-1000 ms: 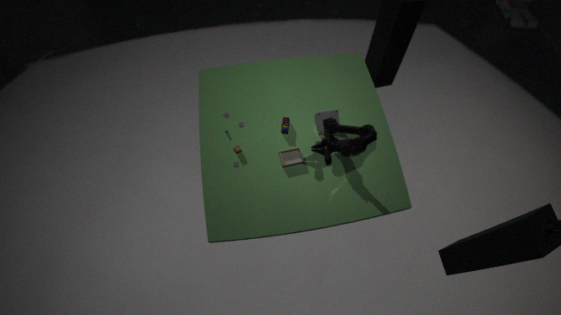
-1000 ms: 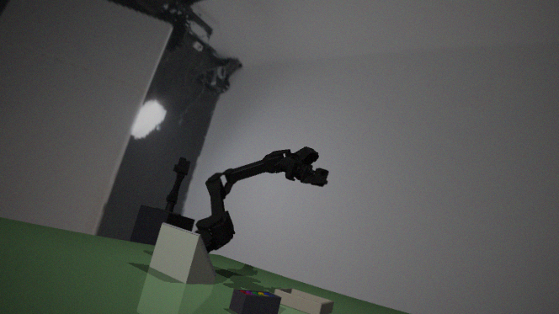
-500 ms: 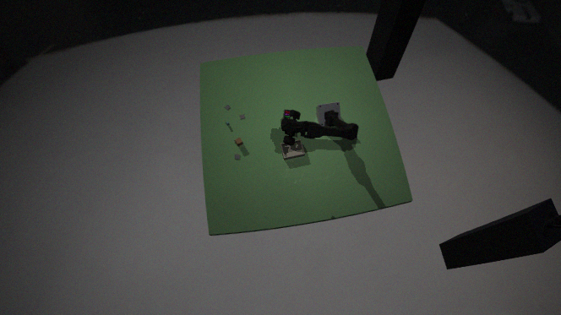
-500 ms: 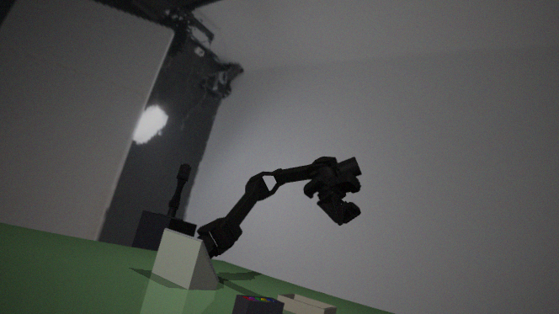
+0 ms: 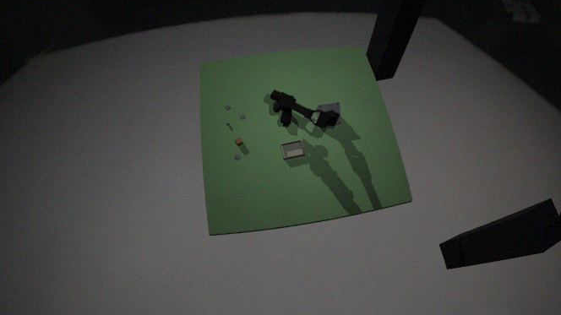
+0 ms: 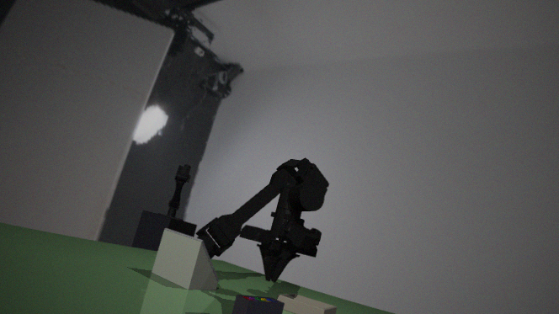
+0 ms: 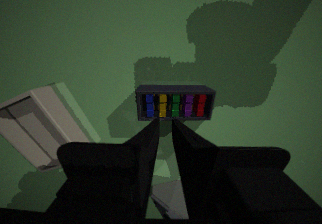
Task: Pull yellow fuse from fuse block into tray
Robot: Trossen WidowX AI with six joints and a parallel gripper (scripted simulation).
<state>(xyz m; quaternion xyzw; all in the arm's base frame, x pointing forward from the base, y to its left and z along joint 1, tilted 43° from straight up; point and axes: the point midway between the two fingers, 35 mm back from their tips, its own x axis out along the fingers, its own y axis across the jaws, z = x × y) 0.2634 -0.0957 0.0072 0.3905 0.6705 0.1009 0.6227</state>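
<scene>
Now: the yellow fuse 50 mm below my gripper tip. Round my gripper tip: tray 210 mm to the left, 80 mm below, 20 mm ahead.
</scene>
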